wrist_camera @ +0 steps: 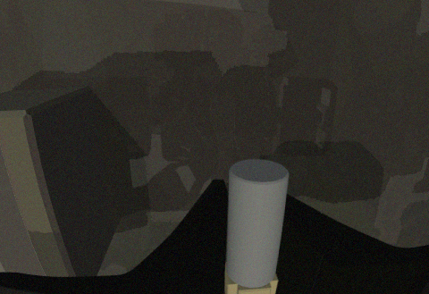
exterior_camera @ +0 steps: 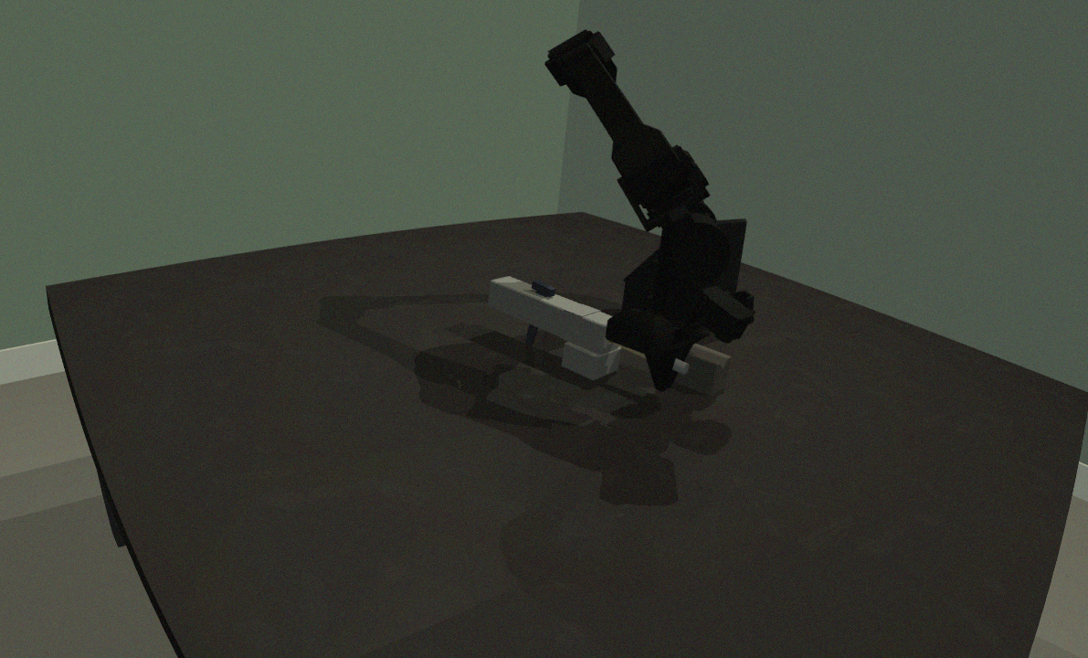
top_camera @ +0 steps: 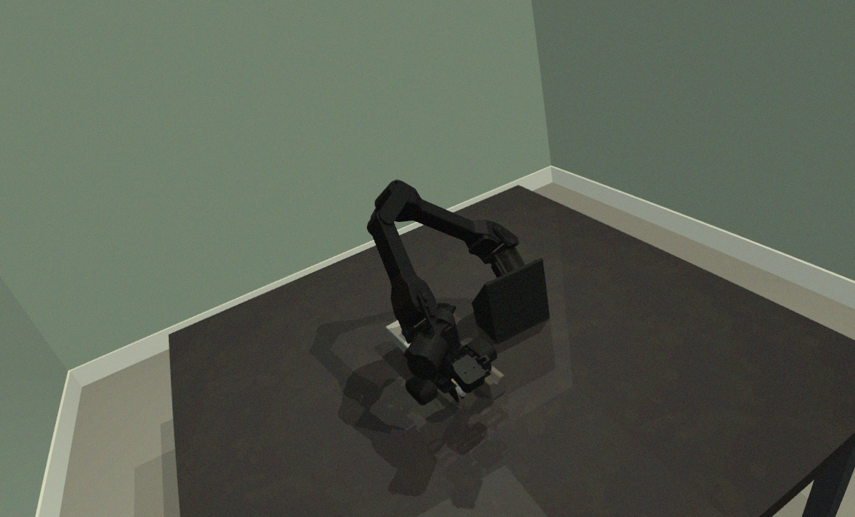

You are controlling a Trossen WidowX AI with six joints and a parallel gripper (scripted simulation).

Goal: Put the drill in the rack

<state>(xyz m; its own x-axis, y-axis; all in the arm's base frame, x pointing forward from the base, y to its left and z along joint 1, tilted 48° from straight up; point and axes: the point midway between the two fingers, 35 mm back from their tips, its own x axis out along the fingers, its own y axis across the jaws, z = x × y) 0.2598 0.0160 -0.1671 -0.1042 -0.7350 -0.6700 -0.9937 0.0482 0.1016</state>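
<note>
The rack block is 70 mm behind my gripper tip and 10 mm above it. The rest, counted from my gripper tip: dark blue t-shaped peg 10 mm ahead, 190 mm to the right, 40 mm above; then pale housing 10 mm ahead, 160 mm to the right, 30 mm above.
</note>
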